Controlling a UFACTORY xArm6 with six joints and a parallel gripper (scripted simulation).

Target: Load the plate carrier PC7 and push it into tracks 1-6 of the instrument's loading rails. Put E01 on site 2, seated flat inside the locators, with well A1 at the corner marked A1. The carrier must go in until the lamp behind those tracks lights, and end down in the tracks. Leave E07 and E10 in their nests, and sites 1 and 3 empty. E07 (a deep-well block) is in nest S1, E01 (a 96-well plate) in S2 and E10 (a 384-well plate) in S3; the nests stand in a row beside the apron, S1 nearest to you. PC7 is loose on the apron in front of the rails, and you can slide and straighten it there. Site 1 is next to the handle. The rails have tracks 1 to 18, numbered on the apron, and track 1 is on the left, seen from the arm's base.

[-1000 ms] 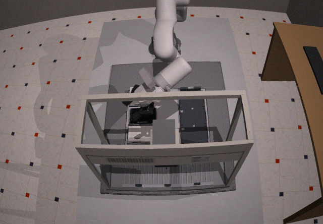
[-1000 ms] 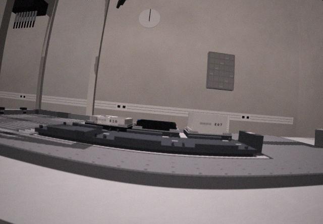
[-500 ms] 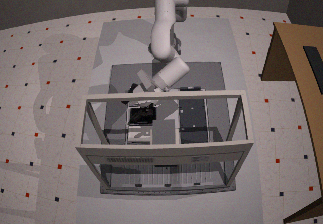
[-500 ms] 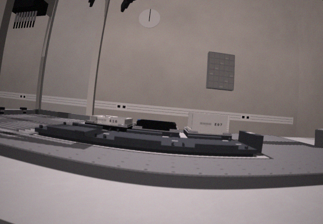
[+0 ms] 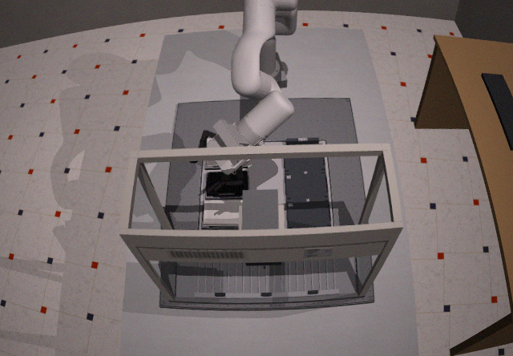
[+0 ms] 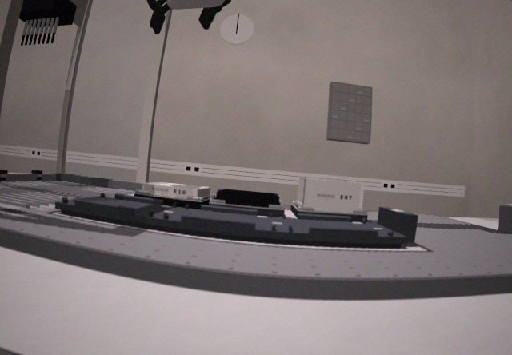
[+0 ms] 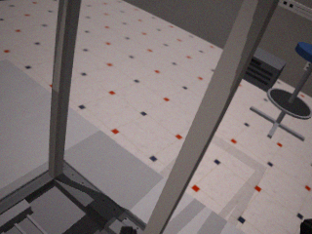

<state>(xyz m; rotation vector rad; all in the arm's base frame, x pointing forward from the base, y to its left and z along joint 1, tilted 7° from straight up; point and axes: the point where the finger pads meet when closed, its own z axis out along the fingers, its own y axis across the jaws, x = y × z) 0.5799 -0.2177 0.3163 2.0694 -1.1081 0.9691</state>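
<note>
My hand is 270 mm above the well plate E01, 140 mm past it and 40 mm to the right of it. The rest, counted from my hand: nest S2: 290 mm below, 140 mm behind, 40 mm to the left; plate carrier PC7: 290 mm to the left, 270 mm below, 100 mm behind; pipetting head: 220 mm ahead, 130 mm to the left, 10 mm below.
</note>
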